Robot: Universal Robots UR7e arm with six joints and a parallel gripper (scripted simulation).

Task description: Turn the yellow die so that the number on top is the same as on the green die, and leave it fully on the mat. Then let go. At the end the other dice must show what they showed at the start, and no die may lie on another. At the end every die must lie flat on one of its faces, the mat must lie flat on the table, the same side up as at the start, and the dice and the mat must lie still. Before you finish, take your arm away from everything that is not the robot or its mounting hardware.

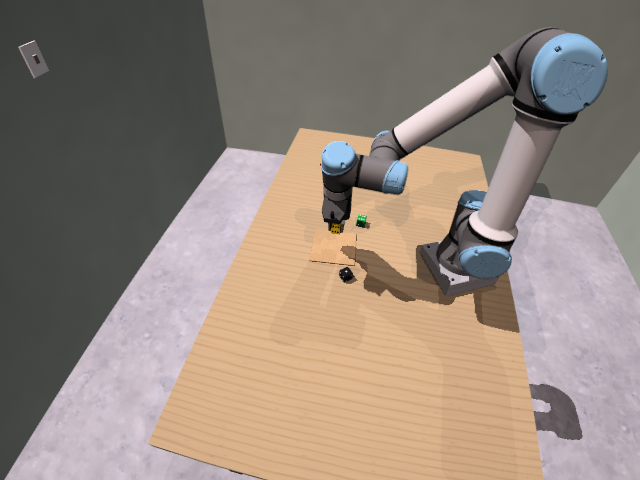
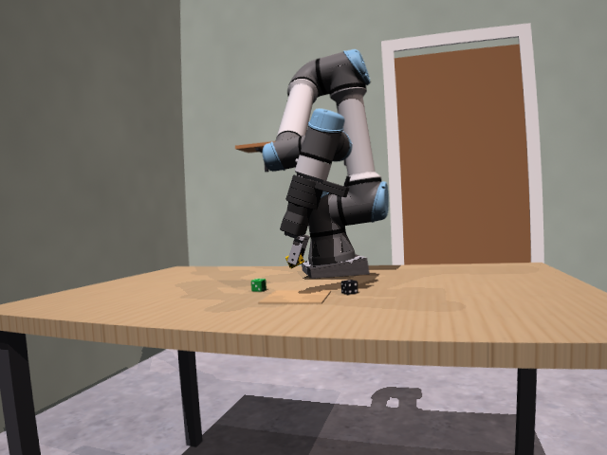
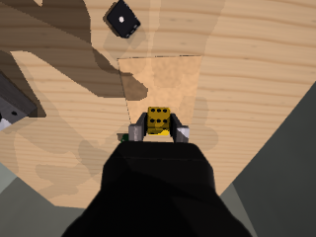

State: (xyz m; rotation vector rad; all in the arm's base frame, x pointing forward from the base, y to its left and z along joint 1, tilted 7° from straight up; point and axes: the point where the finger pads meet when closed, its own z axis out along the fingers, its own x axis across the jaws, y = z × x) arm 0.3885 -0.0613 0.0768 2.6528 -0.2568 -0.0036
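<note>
My gripper is now 1 cm above the yellow die. From my hand the other things lie so: tan mat: 10 cm below; then green die: 10 cm behind, 11 cm to the right, 8 cm below; then black die: 3 cm behind, 12 cm to the left, 8 cm below.
</note>
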